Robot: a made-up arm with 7 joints. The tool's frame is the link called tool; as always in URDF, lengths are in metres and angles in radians. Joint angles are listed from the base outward. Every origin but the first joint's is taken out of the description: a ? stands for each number. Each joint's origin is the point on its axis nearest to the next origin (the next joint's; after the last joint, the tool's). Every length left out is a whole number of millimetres.
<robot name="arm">
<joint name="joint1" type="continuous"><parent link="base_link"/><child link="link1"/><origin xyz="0.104 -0.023 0.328" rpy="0 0 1.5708"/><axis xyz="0 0 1"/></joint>
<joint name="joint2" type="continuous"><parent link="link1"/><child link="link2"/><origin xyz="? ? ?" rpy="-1.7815 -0.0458 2.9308"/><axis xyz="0 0 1"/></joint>
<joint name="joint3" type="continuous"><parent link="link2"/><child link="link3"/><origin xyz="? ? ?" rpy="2.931 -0.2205 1.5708"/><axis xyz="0 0 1"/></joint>
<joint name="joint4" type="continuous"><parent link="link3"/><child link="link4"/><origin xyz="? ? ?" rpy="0.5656 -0.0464 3.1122"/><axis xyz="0 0 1"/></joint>
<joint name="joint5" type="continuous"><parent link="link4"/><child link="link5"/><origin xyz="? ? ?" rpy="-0.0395 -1.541 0"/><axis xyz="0 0 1"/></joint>
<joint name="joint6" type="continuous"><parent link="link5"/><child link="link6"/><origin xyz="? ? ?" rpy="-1.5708 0 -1.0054"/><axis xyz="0 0 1"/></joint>
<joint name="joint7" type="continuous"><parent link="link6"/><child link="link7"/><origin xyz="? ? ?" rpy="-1.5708 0 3.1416"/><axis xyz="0 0 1"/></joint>
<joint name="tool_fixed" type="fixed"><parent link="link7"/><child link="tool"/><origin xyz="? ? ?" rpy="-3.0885 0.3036 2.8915"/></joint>
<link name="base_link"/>
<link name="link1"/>
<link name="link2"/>
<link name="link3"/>
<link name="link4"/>
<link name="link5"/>
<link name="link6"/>
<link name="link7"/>
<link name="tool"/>
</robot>
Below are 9 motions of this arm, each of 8 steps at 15 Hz.
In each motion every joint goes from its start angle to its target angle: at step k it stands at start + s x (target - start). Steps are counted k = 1, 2, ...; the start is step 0. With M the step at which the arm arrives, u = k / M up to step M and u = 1 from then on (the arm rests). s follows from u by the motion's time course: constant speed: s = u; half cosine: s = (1 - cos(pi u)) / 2; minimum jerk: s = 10 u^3 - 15 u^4 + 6 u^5.
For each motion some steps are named. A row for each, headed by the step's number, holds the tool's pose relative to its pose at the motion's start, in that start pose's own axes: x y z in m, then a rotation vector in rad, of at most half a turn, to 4 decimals.
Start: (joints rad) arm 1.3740 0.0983 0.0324 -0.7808 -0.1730 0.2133 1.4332
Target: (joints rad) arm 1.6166 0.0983 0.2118 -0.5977 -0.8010 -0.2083 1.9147
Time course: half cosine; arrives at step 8
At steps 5, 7, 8:
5: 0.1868 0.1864 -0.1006 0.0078 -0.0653 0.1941
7: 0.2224 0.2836 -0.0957 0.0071 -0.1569 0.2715
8: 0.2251 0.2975 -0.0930 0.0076 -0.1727 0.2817

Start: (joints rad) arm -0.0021 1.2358 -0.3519 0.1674 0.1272 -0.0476 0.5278
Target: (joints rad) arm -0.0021 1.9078 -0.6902 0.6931 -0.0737 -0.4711 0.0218
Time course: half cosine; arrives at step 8
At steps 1, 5, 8:
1: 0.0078 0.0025 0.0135 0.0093 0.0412 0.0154
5: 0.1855 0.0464 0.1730 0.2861 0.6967 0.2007
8: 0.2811 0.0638 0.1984 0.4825 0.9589 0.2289

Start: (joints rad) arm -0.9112 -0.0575 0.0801 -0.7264 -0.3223 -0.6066 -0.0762
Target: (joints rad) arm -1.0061 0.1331 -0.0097 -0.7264 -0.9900 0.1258 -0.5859
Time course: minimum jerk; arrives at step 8
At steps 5, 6, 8:
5: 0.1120 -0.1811 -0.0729 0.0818 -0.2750 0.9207
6: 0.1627 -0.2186 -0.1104 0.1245 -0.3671 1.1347
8: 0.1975 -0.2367 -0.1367 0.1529 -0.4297 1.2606

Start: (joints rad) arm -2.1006 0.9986 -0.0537 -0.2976 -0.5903 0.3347 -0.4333
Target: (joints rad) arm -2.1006 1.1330 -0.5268 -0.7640 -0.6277 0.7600 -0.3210
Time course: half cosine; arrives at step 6
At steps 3, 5, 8:
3: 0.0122 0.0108 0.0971 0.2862 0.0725 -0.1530
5: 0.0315 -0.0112 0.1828 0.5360 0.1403 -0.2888
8: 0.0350 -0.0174 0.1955 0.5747 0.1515 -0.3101

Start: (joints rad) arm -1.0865 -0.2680 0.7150 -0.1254 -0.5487 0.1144 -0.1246
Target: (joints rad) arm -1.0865 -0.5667 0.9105 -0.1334 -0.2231 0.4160 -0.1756
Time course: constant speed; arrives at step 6
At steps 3, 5, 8:
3: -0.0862 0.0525 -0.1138 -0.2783 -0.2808 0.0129
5: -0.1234 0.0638 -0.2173 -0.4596 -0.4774 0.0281
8: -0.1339 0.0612 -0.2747 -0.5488 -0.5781 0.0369

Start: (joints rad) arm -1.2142 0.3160 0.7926 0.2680 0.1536 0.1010 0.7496
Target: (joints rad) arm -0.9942 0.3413 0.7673 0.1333 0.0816 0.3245 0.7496
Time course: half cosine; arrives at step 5
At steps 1, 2, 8:
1: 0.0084 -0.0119 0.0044 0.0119 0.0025 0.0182
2: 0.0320 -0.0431 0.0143 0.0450 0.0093 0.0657
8: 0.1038 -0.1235 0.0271 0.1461 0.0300 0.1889

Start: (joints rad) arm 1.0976 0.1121 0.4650 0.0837 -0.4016 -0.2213 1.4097
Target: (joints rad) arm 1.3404 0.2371 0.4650 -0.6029 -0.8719 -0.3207 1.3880
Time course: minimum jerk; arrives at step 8
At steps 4, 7, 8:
4: 0.1524 0.0905 0.0746 -0.2792 0.1601 0.4552
7: 0.2266 0.2311 0.0600 -0.5294 0.3421 0.9079
8: 0.2274 0.2358 0.0581 -0.5374 0.3487 0.9229

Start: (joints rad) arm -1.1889 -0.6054 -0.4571 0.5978 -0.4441 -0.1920 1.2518
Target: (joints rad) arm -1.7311 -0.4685 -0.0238 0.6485 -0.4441 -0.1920 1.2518
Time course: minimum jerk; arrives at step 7
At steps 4, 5, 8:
4: -0.0494 0.1008 -0.0741 -0.0651 -0.2916 -0.2406
5: -0.0543 0.1328 -0.1050 -0.0992 -0.4025 -0.3124
8: -0.0541 0.1518 -0.1258 -0.1247 -0.4761 -0.3550

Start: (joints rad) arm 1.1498 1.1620 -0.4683 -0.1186 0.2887 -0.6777 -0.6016
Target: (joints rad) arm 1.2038 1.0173 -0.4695 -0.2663 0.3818 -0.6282 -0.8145
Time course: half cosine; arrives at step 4
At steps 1, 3, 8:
1: -0.0035 0.0081 -0.0058 -0.0162 -0.0020 0.0105
3: -0.0166 0.0475 -0.0391 -0.0984 -0.0070 0.0604
8: -0.0185 0.0555 -0.0472 -0.1162 -0.0070 0.0705

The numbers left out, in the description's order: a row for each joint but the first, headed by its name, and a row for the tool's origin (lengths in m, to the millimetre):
joint2: 0.099 -0.434 0
joint3: -0.059 -0.079 0
joint4: 0.015 -0.168 0
joint5: -0.183 0.014 0
joint6: 0.387 0.244 0
joint7: -0.317 0.182 0
tool: 0.045 0.012 0

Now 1 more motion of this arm.
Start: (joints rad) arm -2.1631 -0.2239 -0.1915 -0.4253 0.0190 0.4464 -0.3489
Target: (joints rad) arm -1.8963 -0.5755 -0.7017 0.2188 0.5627 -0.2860 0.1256
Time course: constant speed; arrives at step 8
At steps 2, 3, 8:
2: -0.0214 0.0356 0.0125 -0.0011 0.0420 -0.2086
3: -0.0314 0.0500 0.0164 0.0089 0.0637 -0.3164
8: -0.0770 0.0716 0.0184 0.1738 0.2214 -0.8487

